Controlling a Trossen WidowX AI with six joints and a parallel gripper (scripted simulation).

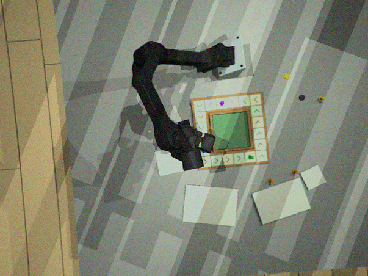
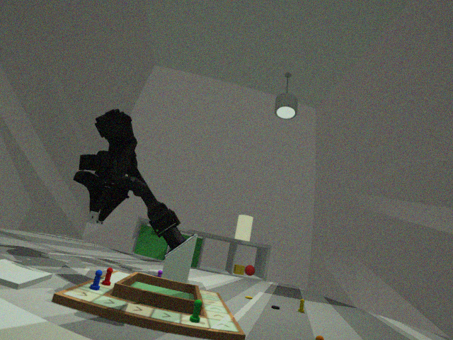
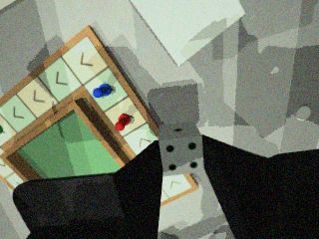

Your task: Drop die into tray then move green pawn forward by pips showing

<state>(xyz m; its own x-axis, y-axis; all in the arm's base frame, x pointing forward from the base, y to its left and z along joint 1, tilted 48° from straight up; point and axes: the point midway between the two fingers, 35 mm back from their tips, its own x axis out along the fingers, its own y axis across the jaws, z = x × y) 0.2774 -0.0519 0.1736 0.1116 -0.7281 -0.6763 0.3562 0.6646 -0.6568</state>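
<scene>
My gripper tip is 90 mm short of the green pawn, 250 mm to the right of it and 100 mm above it. Round my gripper tip: red pawn (10 mm ahead, 70 mm to the left, 100 mm below); then blue pawn (60 mm ahead, 70 mm to the left, 100 mm below); then white die (right at my gripper tip).
</scene>
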